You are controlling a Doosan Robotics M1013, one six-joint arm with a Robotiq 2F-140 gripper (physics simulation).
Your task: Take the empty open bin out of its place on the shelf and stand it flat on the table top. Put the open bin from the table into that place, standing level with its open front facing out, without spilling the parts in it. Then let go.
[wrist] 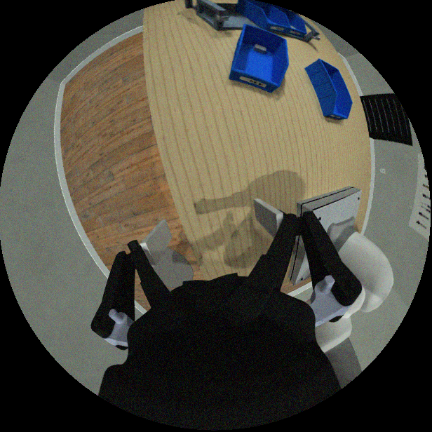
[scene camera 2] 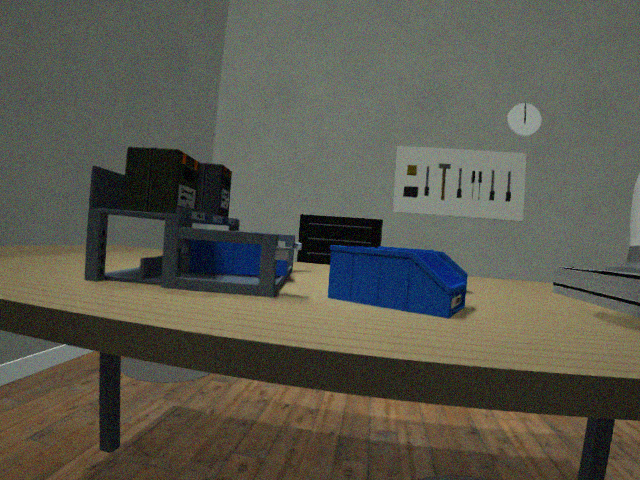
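My gripper [wrist: 210, 218] is open and empty, high above the table's front edge, well away from the bins. A wide blue open bin [scene camera 2: 382, 279] [wrist: 259, 62] stands upright on the table before the shelf; a small pale piece or label shows inside it. A narrower blue bin [wrist: 330, 91] stands beside it in the wrist view. The grey shelf [scene camera 2: 267, 266] [wrist: 214, 14] holds blue bins side by side, seen as one blue side [scene camera 2: 227, 257] in the scene view and as two bins [wrist: 257, 12] [wrist: 296, 24] in the wrist view. Their contents cannot be made out.
Two dark boxes [scene camera 2: 165, 178] [scene camera 2: 214, 188] sit on the shelf's upper level. A black slatted object [scene camera 2: 341, 237] [wrist: 387, 118] stands beyond the table. A grey plate [scene camera 2: 594, 284] [wrist: 327, 212] under the white arm base lies at the right. The table edge [scene camera 2: 310, 356] runs along the front.
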